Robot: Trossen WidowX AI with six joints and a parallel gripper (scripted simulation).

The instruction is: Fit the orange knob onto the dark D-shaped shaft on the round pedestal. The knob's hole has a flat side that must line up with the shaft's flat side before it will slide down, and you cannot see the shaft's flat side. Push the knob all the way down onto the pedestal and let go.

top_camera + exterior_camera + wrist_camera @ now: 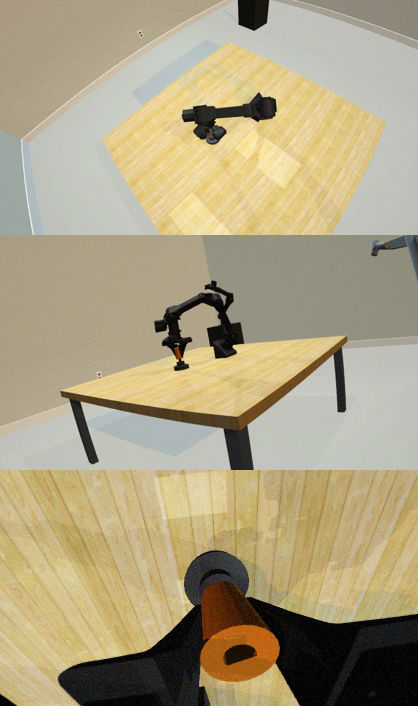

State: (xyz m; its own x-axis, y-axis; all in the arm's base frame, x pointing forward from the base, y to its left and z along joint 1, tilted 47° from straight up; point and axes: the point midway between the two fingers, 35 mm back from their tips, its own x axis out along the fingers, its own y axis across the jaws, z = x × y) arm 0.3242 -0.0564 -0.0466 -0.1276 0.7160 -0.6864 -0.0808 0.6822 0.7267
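Right now the orange knob is 2 cm above my gripper tip. Round my gripper tip: dark round pedestal: 4 cm below.
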